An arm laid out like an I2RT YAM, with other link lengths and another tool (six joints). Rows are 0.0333 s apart.
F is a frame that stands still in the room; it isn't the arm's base.
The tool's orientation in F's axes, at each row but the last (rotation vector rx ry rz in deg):
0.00, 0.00, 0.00
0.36, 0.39, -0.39
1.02, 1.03, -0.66
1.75, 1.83, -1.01
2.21, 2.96, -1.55
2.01, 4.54, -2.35
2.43, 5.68, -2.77
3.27, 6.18, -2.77
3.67, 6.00, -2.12
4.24, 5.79, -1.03
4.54, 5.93, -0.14
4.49, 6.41, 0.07
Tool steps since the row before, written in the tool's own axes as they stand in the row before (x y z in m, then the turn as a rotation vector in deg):
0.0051, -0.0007, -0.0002, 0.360, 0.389, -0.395
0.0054, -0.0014, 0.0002, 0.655, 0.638, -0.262
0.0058, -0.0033, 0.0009, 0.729, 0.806, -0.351
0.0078, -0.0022, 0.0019, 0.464, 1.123, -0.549
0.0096, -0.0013, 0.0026, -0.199, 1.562, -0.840
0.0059, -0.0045, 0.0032, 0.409, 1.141, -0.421
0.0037, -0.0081, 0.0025, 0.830, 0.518, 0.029
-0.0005, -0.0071, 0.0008, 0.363, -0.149, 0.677
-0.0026, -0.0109, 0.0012, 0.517, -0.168, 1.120
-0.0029, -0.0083, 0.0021, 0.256, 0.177, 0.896
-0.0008, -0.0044, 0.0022, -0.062, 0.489, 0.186
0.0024, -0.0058, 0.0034, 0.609, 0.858, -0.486
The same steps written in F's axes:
0.0051, -0.0007, -0.0002, 0.360, 0.389, -0.395
0.0054, -0.0014, 0.0002, 0.658, 0.635, -0.262
0.0058, -0.0034, 0.0007, 0.732, 0.804, -0.350
0.0078, -0.0024, 0.0016, 0.467, 1.131, -0.529
0.0097, -0.0017, 0.0020, -0.198, 1.598, -0.769
0.0059, -0.0048, 0.0026, 0.423, 1.139, -0.414
0.0035, -0.0084, 0.0018, 0.854, 0.477, -0.033
-0.0008, -0.0071, 0.0005, 0.425, -0.205, 0.624
-0.0029, -0.0109, 0.0008, 0.623, -0.259, 1.047
-0.0029, -0.0084, 0.0018, 0.348, 0.106, 0.876
-0.0006, -0.0046, 0.0019, -0.039, 0.473, 0.229
0.0027, -0.0060, 0.0026, 0.554, 0.897, -0.482

